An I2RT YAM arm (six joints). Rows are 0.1 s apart.
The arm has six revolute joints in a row. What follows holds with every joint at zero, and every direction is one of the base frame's.
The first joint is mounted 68 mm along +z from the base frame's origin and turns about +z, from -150 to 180 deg.
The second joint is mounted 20 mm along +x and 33.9 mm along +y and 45.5 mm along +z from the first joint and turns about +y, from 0 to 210 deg.
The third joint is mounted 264 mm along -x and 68.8 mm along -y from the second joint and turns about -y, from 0 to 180 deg.
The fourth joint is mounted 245 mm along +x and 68.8 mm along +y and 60 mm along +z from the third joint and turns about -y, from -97 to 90 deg.
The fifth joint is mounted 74 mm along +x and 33.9 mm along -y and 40.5 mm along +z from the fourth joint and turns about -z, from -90 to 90 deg.
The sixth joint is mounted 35.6 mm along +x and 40.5 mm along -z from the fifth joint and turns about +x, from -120 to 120 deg.
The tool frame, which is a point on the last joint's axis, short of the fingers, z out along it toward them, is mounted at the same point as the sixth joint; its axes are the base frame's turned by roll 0, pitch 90 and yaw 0 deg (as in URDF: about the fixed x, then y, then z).
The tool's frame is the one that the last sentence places.
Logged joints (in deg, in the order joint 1, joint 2, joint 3, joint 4, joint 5, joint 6), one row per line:
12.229 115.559 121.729 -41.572 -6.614 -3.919
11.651 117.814 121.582 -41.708 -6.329 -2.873
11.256 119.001 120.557 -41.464 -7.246 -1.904
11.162 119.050 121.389 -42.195 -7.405 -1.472
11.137 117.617 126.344 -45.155 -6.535 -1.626
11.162 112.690 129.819 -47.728 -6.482 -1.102
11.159 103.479 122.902 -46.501 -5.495 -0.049
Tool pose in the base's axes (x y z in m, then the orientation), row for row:
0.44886 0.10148 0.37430 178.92 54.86 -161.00
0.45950 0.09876 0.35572 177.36 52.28 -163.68
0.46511 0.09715 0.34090 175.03 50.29 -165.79
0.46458 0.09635 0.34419 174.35 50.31 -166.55
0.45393 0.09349 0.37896 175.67 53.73 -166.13
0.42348 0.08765 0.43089 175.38 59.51 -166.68
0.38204 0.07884 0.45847 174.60 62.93 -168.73
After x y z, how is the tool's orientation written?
As angles about the fixed x, y, z axes (roll, pitch, yaw), in degrees.
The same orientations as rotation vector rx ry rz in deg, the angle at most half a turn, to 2 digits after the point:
-21.33 123.74 11.92
-19.62 126.62 11.85
-18.72 128.77 13.16
-18.22 128.80 13.52
-17.70 125.40 12.50
-16.78 119.67 12.85
-14.89 116.40 12.55

